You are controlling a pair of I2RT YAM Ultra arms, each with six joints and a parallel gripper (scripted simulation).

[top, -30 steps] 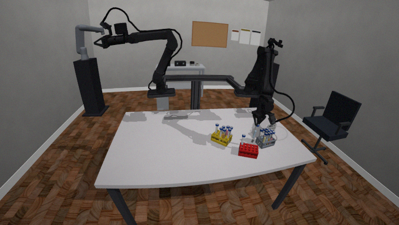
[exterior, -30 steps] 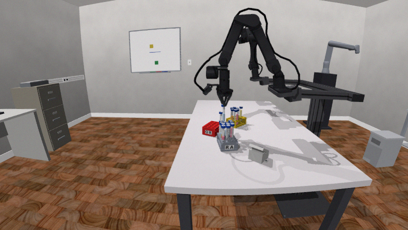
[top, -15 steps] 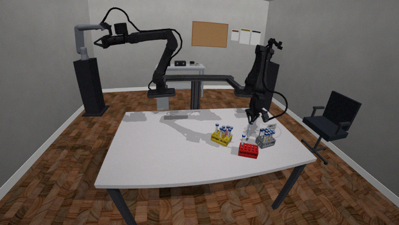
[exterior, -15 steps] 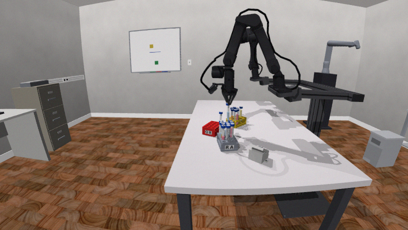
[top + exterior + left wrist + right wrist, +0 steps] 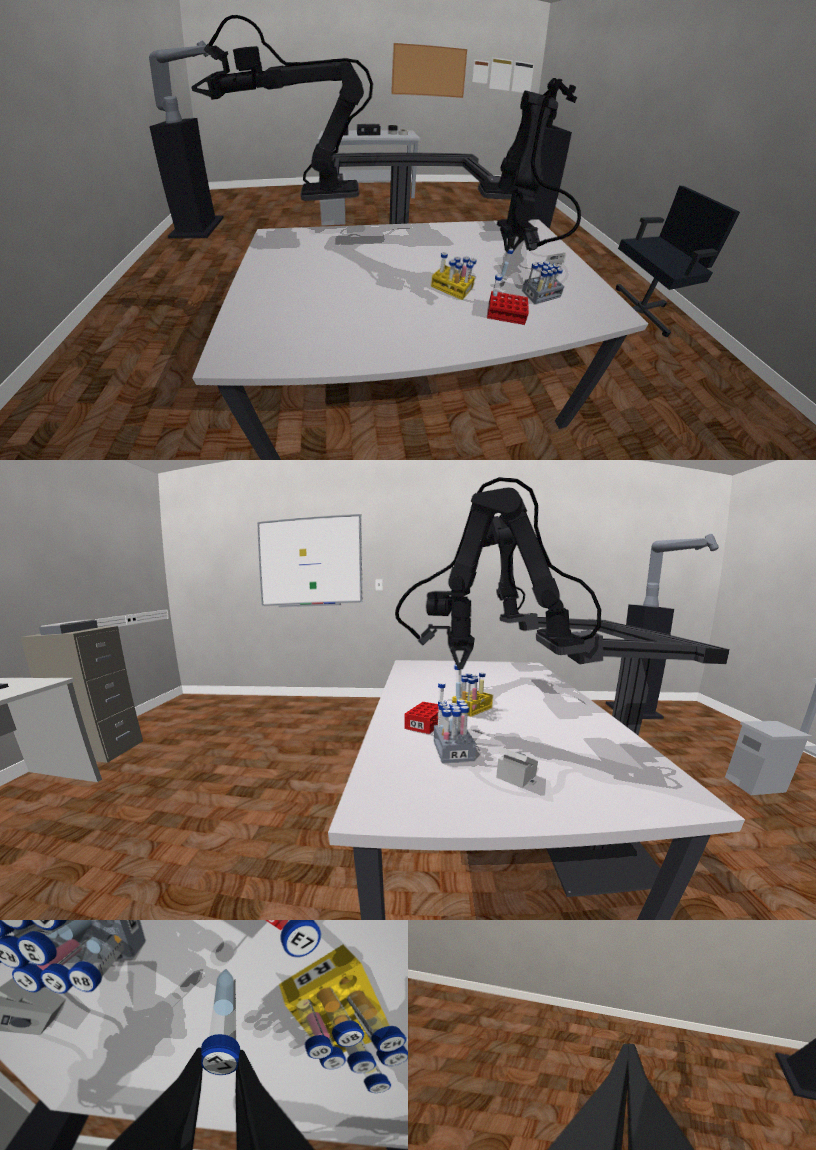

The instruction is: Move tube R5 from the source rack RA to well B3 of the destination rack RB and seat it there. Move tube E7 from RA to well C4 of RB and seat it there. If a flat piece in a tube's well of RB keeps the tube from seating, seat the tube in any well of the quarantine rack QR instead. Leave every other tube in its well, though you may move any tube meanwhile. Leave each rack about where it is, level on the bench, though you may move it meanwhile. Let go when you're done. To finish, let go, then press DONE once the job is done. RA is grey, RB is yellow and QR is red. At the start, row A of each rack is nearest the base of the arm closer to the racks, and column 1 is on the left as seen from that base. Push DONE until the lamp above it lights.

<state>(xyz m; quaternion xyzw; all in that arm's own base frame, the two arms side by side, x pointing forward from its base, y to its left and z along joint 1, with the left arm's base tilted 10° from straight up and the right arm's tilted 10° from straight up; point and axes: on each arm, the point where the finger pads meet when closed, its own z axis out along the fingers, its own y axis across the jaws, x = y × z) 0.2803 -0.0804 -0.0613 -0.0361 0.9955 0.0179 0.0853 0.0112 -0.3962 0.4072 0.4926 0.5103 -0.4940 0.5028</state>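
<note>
Right now the grey rack RA is 2 cm ahead of my left hand, 17 cm to the left of it and 17 cm below it. Also, from my left hand: red rack QR 10 cm ahead, 1 cm to the right, 17 cm below; grey button box 13 cm behind, 30 cm to the left, 15 cm below; yellow rack RB 6 cm behind, 16 cm to the right, 17 cm below.
</note>
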